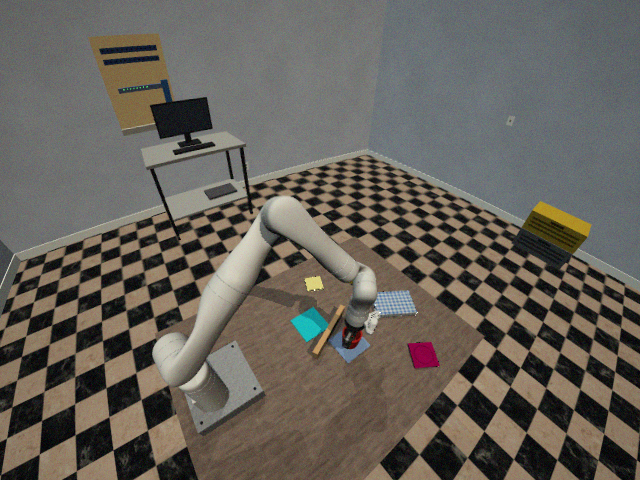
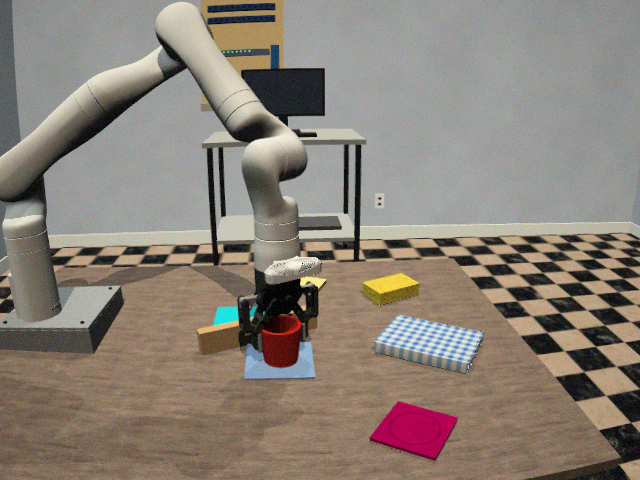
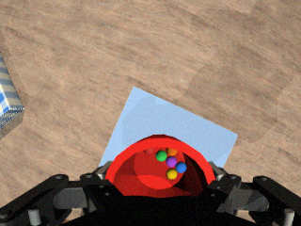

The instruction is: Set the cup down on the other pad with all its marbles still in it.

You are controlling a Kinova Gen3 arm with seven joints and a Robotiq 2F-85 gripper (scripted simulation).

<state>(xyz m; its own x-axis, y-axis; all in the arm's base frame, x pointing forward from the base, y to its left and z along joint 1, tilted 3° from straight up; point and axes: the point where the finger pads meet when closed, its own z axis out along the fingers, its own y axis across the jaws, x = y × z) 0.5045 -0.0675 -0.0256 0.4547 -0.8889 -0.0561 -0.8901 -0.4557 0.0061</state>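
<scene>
Now: hand 20 mm above the red cup. From my hand the other things lie so: tan wooden rail (80 mm to the left, 40 mm behind, 30 mm below); yellow block (270 mm to the left, 240 mm ahead, 30 mm below).
</scene>
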